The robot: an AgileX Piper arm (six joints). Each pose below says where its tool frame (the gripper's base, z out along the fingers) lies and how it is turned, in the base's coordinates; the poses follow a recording.
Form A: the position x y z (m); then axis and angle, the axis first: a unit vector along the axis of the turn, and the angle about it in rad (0 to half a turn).
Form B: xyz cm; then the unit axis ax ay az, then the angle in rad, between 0 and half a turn. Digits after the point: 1 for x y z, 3 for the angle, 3 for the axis.
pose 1, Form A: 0.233 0.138 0.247 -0.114 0.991 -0.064 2.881
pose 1, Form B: 23.3 13.8 24.7 -0.114 0.991 -0.064 2.881
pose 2, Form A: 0.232 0.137 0.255 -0.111 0.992 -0.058 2.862
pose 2, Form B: 23.2 13.7 25.5 -0.111 0.992 -0.058 2.862
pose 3, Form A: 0.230 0.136 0.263 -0.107 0.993 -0.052 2.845
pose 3, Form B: 23.0 13.6 26.3 -0.107 0.993 -0.052 2.845
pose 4, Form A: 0.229 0.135 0.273 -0.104 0.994 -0.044 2.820
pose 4, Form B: 22.9 13.5 27.3 -0.104 0.994 -0.044 2.820
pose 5, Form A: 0.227 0.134 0.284 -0.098 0.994 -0.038 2.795
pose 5, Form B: 22.7 13.4 28.4 -0.098 0.994 -0.038 2.795
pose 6, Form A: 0.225 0.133 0.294 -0.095 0.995 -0.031 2.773
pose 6, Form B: 22.5 13.3 29.4 -0.095 0.995 -0.031 2.773
